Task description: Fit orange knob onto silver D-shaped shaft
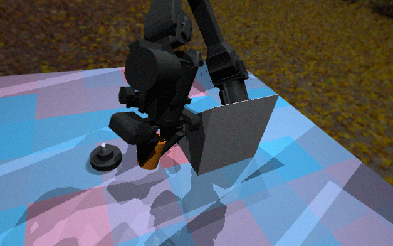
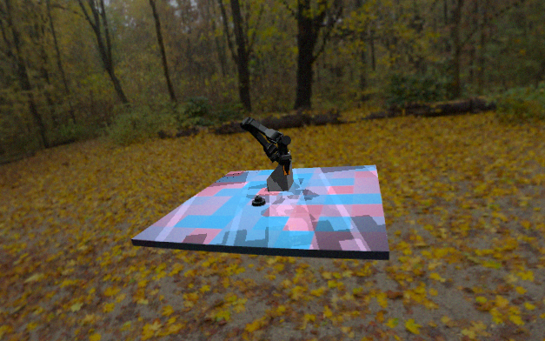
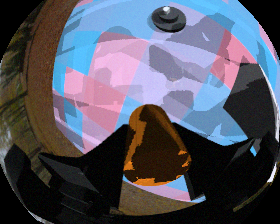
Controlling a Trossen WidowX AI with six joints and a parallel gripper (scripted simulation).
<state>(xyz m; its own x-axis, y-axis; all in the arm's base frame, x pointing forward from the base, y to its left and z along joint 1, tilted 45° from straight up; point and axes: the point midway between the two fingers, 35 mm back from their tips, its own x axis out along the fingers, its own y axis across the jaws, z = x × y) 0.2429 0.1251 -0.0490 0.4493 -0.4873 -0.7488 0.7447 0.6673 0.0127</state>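
Right now my gripper tip is 30 mm below the orange knob, 10 mm to the left of it and 10 mm past it. From my gripper tip the other things lie so: round pedestal: 180 mm to the right, 140 mm below, 90 mm ahead.
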